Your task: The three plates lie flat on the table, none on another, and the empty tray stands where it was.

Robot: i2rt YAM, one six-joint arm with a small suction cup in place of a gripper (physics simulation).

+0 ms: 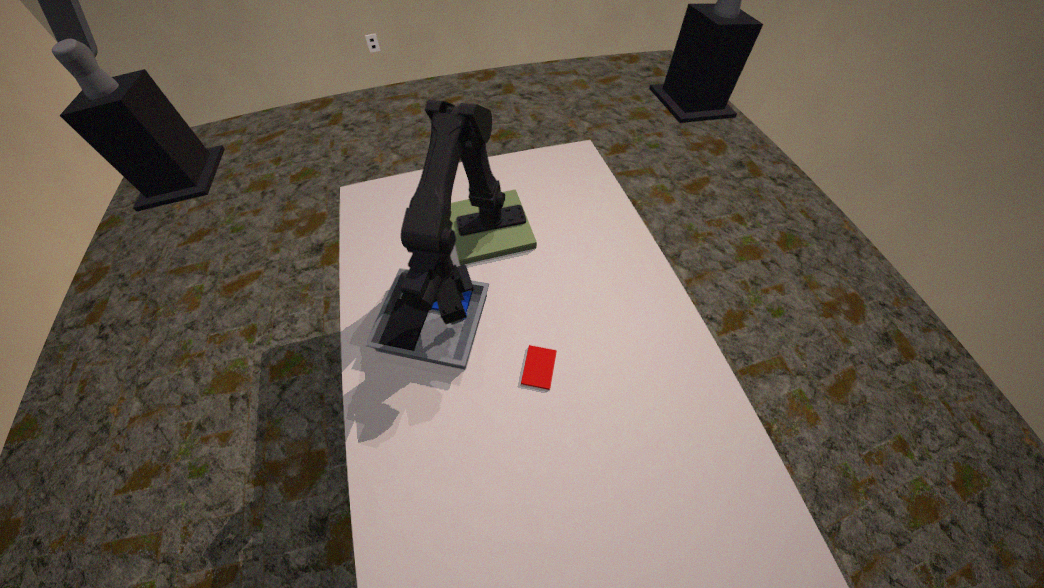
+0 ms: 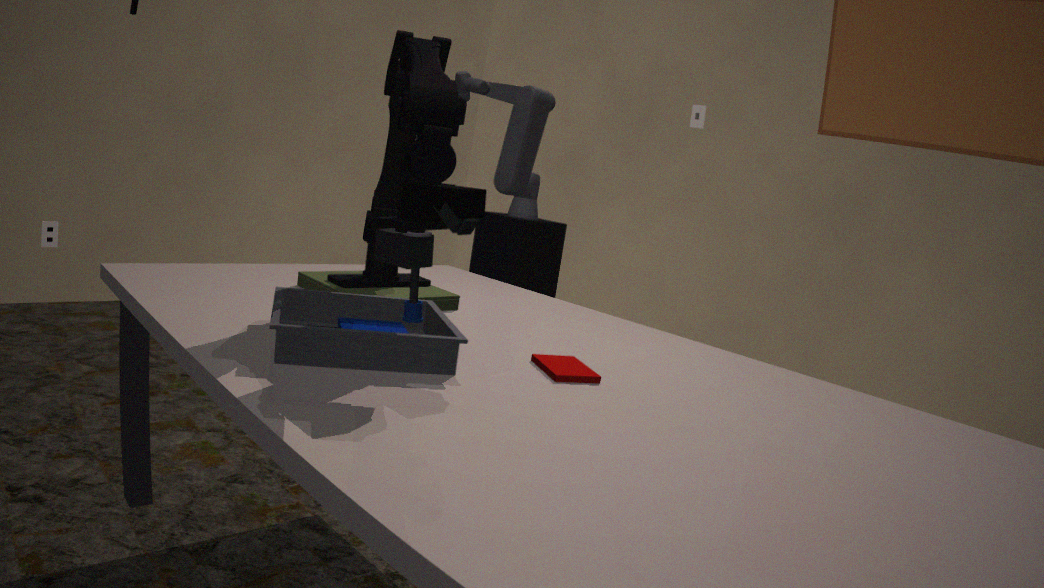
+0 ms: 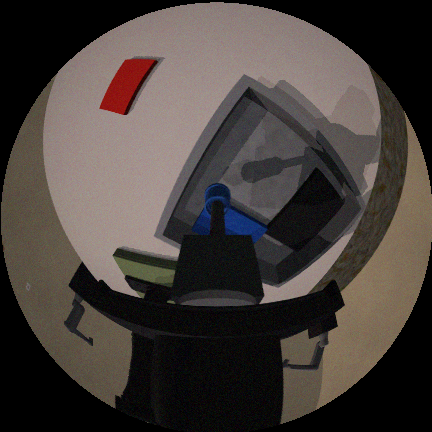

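Seen in the pictures: hand at its tool point: [image 2: 412, 320] [image 3: 216, 194]; arm's base at its link origin: [image 1: 491, 221] [image 2: 379, 283] [image 3: 158, 289].
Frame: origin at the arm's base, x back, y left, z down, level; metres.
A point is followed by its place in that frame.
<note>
A red plate [image 1: 538, 366] @[x -0.460, y 0.016, z 0.018 m] [image 2: 565, 368] @[x -0.472, y 0.004, z 0.018 m] [image 3: 127, 85] @[x -0.452, y 0.006, z 0.018 m] lies flat on the white table [image 1: 636, 442] @[x -0.682, y 0.177, z 0.028 m], apart from the tray. The grey tray [image 1: 446, 355] @[x -0.377, y -0.191, z 0.025 m] [image 2: 363, 357] @[x -0.371, y -0.261, z 0.012 m] [image 3: 201, 169] @[x -0.314, y -0.111, z 0.025 m] stands flat on the table in front of the arm's base. A blue plate [image 1: 466, 299] @[x -0.240, y -0.117, z 0.014 m] [image 2: 373, 324] @[x -0.225, y -0.154, z 0.014 m] [image 3: 241, 225] @[x -0.240, y -0.175, z 0.014 m] lies in the tray at the side nearest the base. A black plate [image 1: 402, 326] @[x -0.278, y -0.287, z 0.015 m] [image 3: 310, 209] @[x -0.283, y -0.278, z 0.015 m] lies in the tray along the opposite side; I cannot tell whether it lies flat. My suction cup [image 2: 412, 310] [image 3: 217, 195] hangs a little above one end of the blue plate, at about rim height, holding nothing.
The arm stands on a green base block [image 1: 503, 240] @[x -0.082, y 0.018, z 0.000 m] [image 2: 433, 294] @[x -0.097, y 0.056, z 0.001 m] [image 3: 141, 264] @[x -0.108, y 0.017, z 0.002 m] just behind the tray. The table's left edge [image 2: 256, 436] @[x -0.472, y -0.445, z 0.049 m] runs close past the tray. Black pedestals [image 1: 705, 60] stand on the floor away from the table.
</note>
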